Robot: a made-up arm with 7 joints.
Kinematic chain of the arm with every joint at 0, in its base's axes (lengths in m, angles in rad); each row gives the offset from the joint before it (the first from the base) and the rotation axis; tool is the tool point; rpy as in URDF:
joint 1: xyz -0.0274 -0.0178 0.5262 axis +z
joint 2: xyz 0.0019 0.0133 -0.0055 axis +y
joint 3: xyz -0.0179 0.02 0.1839 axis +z
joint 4: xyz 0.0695 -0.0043 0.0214 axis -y
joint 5: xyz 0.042 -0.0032 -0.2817 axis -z
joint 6: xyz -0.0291 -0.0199 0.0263 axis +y
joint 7: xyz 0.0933 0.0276 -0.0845 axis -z
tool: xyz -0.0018 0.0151 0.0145 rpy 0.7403 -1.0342 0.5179
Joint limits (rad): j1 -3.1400..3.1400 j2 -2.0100..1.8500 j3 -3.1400..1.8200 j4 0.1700..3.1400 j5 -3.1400..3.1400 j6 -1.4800..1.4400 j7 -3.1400..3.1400
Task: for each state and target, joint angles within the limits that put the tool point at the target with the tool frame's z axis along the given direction. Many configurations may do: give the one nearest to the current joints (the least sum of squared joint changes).
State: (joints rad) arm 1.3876 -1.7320 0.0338 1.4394 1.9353 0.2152 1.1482
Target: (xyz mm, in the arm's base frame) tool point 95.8 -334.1 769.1 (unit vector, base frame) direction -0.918 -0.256 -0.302
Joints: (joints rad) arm 1.5458 -1.9785 -0.2118 1.4617 2.0227 0.0175 1.2554
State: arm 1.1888 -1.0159 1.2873 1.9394 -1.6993 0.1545 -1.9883
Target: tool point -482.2 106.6 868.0 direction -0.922 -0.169 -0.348
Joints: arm 0.5673 -0.8127 1.5497 2.2887 -1.4949 0.9219 -1.7978
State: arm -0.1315 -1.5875 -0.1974 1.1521 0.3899 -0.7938 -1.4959
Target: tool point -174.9 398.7 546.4 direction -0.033 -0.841 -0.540
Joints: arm -1.0595 -1.9781 0.2957 2.0019 0.3099 -1.1529 -1.5940
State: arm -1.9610 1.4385 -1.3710 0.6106 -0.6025 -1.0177 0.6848
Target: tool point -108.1 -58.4 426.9 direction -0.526 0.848 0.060
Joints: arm -2.0659 1.3556 -0.9408 0.2166 -1.2648 -1.4275 0.5431
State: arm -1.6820 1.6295 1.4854 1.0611 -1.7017 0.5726 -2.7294
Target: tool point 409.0 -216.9 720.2 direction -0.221 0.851 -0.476
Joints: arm -1.6307 1.1600 1.7362 1.5603 -1.9896 0.3642 -3.1400
